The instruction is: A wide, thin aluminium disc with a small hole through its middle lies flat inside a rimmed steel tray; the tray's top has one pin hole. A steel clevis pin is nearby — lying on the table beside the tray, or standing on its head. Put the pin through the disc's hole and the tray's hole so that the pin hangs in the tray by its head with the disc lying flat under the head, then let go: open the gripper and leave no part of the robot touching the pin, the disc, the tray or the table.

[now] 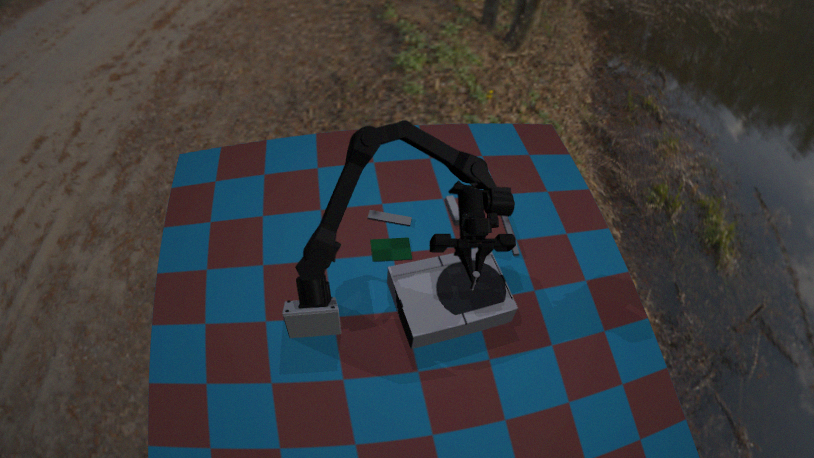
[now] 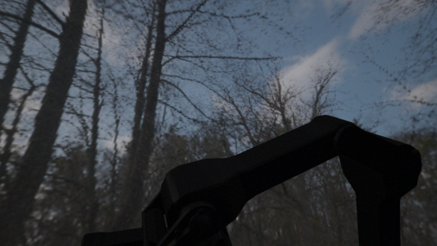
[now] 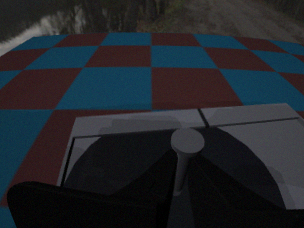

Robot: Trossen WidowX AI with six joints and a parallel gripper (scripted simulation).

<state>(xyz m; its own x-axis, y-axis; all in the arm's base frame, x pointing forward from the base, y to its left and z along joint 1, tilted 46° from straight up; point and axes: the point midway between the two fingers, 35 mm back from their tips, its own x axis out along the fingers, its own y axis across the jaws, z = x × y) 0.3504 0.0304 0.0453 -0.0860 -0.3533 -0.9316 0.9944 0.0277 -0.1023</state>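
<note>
The steel clevis pin lies 10 mm below my gripper tip. Round my gripper tip: steel tray 40 mm behind, 10 mm to the left, 50 mm below; flat green piece 160 mm behind, 170 mm to the left, 90 mm below; dark round disc 30 mm below.
</note>
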